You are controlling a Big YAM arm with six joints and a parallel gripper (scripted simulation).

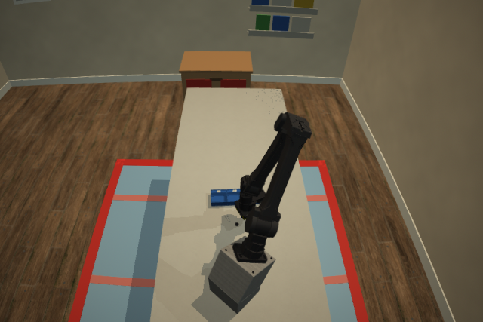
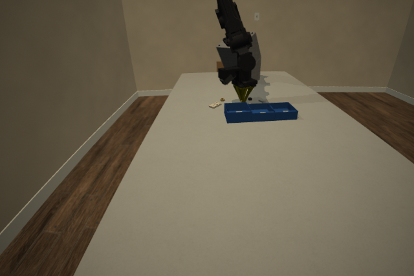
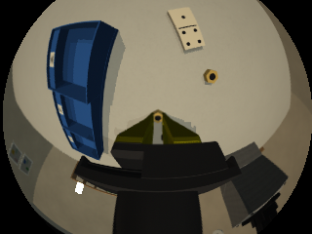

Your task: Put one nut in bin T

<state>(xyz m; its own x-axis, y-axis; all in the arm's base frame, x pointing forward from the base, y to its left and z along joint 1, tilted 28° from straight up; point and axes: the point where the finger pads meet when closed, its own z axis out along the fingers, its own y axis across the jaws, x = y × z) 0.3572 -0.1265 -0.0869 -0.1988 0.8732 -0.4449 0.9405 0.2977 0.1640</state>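
Now: hand 40 mm to the right of the black nut, 20 mm past it and 10 mm above it. From my hand the other things lie so: small grey screw (80 mm to the left, 20 mm ahead, 10 mm below); blue bin unit (130 mm ahead, 10 mm to the left, 10 mm above); white domino (120 mm to the right, 10 mm below, 10 mm behind).
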